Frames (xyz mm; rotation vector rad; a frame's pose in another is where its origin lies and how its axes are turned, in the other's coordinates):
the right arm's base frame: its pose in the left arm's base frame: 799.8 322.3 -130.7 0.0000 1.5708 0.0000
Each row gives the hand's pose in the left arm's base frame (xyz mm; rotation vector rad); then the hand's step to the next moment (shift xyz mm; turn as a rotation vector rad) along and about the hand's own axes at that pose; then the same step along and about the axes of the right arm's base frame.
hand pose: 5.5 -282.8 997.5 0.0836 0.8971 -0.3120
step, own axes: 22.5 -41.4 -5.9 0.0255 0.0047 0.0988
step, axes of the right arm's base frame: 18.8 -43.4 -3.8 -0.0415 -0.0213 0.0909
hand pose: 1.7 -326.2 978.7 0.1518 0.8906 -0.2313
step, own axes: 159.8 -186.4 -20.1 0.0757 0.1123 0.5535
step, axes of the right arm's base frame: 144.2 -197.0 33.0 -0.2882 -0.0274 0.4908
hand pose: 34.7 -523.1 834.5 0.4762 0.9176 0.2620
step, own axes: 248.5 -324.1 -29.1 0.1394 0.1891 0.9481
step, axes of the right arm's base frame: 350.2 -169.6 127.5 -0.4852 -0.0457 0.8465
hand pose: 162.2 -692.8 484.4 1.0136 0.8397 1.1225
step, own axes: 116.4 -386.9 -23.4 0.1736 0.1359 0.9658
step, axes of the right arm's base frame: 377.2 73.6 126.7 -0.4395 -0.0224 0.8875
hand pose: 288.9 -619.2 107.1 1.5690 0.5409 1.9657
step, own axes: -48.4 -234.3 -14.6 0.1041 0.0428 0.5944
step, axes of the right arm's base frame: 185.8 147.4 34.5 -0.2430 0.0155 0.5538
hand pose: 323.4 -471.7 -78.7 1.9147 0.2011 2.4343
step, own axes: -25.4 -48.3 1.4 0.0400 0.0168 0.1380
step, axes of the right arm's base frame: 30.2 45.2 5.0 -0.0725 -0.0015 0.1252
